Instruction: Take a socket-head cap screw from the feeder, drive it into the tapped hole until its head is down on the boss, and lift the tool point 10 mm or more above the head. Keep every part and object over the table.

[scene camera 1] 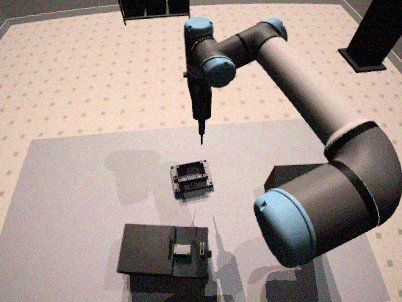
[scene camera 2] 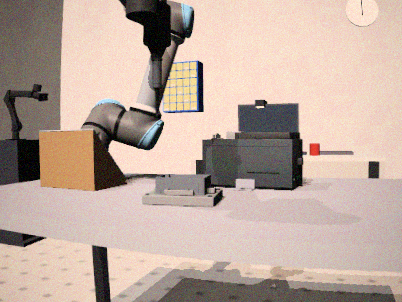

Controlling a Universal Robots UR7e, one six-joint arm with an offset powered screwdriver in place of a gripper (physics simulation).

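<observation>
My screwdriver (scene camera 1: 201,142) (scene camera 2: 158,106) points straight down, with its tip high above the table, in scene camera 1 just behind the grey part. Whether a screw sits on the tip is too small to tell. The grey part (scene camera 1: 192,183) (scene camera 2: 184,186), a base plate with a raised open-topped housing, lies flat on the table (scene camera 1: 65,200) (scene camera 2: 300,237). Its tapped hole and boss cannot be made out for certain. The dark box-shaped screw feeder (scene camera 1: 147,245) (scene camera 2: 250,162) stands apart from it, and the tool is well away from the feeder. No single screw can be made out at the feeder.
A wedge-shaped block (scene camera 2: 67,160) with an orange face stands at the left in scene camera 2. The arm's blue-capped joint (scene camera 1: 285,227) (scene camera 2: 151,134) is low over the table. A small white block (scene camera 2: 245,184) lies in front of the feeder.
</observation>
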